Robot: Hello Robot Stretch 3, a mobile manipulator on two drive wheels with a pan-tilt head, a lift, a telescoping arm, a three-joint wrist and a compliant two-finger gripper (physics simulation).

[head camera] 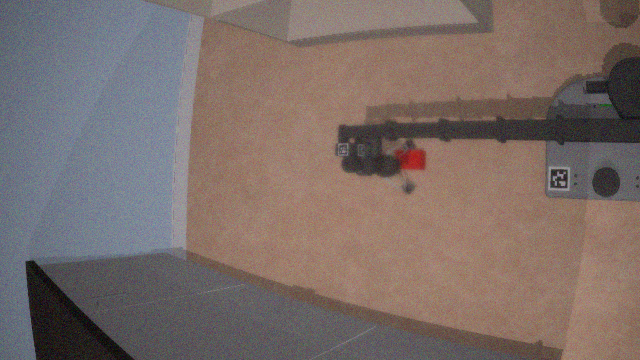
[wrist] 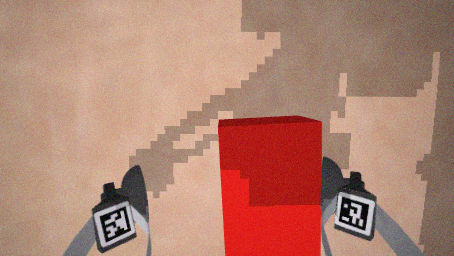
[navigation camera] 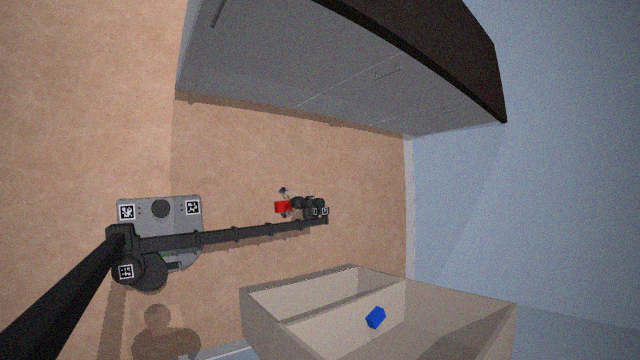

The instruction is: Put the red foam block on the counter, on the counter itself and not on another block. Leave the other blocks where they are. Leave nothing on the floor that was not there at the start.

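Places are measured from the robot's base along level axes (x ahead, y right, z down), in centimetres.
Where they show: gripper, fingertip midpoint: (head camera: 412, 167) (navigation camera: 281, 202); robot's base, origin of the base link: (head camera: 604, 180) (navigation camera: 160, 207).
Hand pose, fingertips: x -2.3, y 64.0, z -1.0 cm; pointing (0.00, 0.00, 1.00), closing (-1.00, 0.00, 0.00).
Each offset is from my fingertips to the top centre of the thing. Level surfaces: height alone.
The red foam block {dx -2.3, dy +0.1, dz -3.5 cm} (head camera: 415, 159) (navigation camera: 282, 206) (wrist: 272, 225) is on the floor, below my arm. My gripper (head camera: 409, 166) (navigation camera: 284, 203) (wrist: 231, 181) is open and points down at it. In the wrist view the block lies between the two fingers, very close to the right finger, with a wide gap to the left finger. The block's near end is cut off by the bottom edge of that view. The counter {dz -90.0 cm} (head camera: 60, 325) (navigation camera: 430, 30) has a dark top and grey cabinet fronts. A blue block {dx -58.0, dy +19.1, dz -51.9 cm} (navigation camera: 375, 317) lies inside a beige open-topped container.
The beige container (head camera: 380, 20) (navigation camera: 290, 317) stands across the floor from the counter, with a divider inside. My extended arm (head camera: 470, 129) (navigation camera: 252, 231) runs from the base (head camera: 575, 150) (navigation camera: 160, 227) between them. A blue wall (head camera: 115, 125) (navigation camera: 550, 175) closes the far end.
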